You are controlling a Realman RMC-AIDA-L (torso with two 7-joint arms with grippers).
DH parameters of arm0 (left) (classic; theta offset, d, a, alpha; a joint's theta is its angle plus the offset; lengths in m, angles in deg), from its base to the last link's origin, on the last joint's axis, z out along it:
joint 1: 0 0.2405 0 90
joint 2: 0 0 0 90
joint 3: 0 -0.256 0 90
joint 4: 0 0 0 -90
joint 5: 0 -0.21 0 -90
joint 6: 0 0 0 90
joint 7: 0 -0.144 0 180
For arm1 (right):
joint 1: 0 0.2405 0 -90
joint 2: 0 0 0 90
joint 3: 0 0.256 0 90
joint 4: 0 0 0 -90
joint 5: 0 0.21 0 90
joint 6: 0 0 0 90
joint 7: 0 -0.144 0 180
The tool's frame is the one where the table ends.
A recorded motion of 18 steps. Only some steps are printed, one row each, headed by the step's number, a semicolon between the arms.
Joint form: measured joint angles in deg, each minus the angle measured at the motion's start. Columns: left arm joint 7, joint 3, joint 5, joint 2, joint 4, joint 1, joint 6; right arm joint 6, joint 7, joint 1, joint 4, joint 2, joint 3, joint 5.
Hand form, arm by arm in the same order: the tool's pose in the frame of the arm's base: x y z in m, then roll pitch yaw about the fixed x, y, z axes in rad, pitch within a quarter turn. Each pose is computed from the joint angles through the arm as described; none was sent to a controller.
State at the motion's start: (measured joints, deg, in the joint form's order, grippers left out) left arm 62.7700 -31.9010 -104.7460 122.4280 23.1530 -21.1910 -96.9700; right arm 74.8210 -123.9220 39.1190 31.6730 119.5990 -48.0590 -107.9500
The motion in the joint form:
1: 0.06 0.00 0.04 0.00 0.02 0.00 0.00; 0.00 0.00 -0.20 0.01 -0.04 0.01 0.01
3: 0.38 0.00 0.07 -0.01 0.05 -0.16 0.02; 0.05 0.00 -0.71 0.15 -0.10 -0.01 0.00
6: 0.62 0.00 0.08 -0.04 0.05 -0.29 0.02; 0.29 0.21 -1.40 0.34 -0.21 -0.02 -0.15
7: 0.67 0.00 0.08 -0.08 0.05 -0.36 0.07; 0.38 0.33 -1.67 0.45 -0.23 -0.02 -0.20
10: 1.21 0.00 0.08 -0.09 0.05 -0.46 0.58; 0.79 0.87 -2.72 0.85 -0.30 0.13 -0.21
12: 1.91 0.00 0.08 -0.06 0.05 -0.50 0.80; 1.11 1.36 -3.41 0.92 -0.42 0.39 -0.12
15: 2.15 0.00 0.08 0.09 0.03 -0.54 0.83; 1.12 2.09 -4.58 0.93 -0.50 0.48 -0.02
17: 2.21 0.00 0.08 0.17 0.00 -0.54 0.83; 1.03 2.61 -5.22 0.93 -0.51 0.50 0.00
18: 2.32 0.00 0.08 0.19 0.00 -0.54 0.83; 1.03 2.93 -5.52 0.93 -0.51 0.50 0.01
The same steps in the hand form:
1: -0.2829 0.2596 -0.0306 -3.0204 -0.8939 0.4954; 0.2181 0.3793 -0.0319 2.9139 0.5145 -1.2460
3: -0.2823 0.2606 -0.0304 -3.0258 -0.8945 0.5004; 0.2214 0.3777 -0.0311 2.9160 0.5154 -1.2516
6: -0.2818 0.2613 -0.0302 -3.0302 -0.8948 0.5042; 0.2258 0.3751 -0.0300 2.9210 0.5144 -1.2534
7: -0.2818 0.2618 -0.0300 -3.0297 -0.8941 0.5038; 0.2274 0.3741 -0.0296 2.9231 0.5146 -1.2532
10: -0.2823 0.2630 -0.0303 -3.0336 -0.8911 0.5175; 0.2333 0.3704 -0.0276 2.9276 0.5191 -1.2543
12: -0.2824 0.2635 -0.0307 -3.0461 -0.8910 0.5369; 0.2376 0.3678 -0.0259 2.9285 0.5242 -1.2573
15: -0.2816 0.2635 -0.0317 -3.0546 -0.8928 0.5460; 0.2452 0.3633 -0.0250 2.9355 0.5299 -1.2642
17: -0.2813 0.2633 -0.0323 -3.0584 -0.8939 0.5498; 0.2494 0.3608 -0.0248 2.9418 0.5332 -1.2655
18: -0.2812 0.2632 -0.0324 -3.0612 -0.8943 0.5532; 0.2513 0.3595 -0.0248 2.9449 0.5344 -1.2645

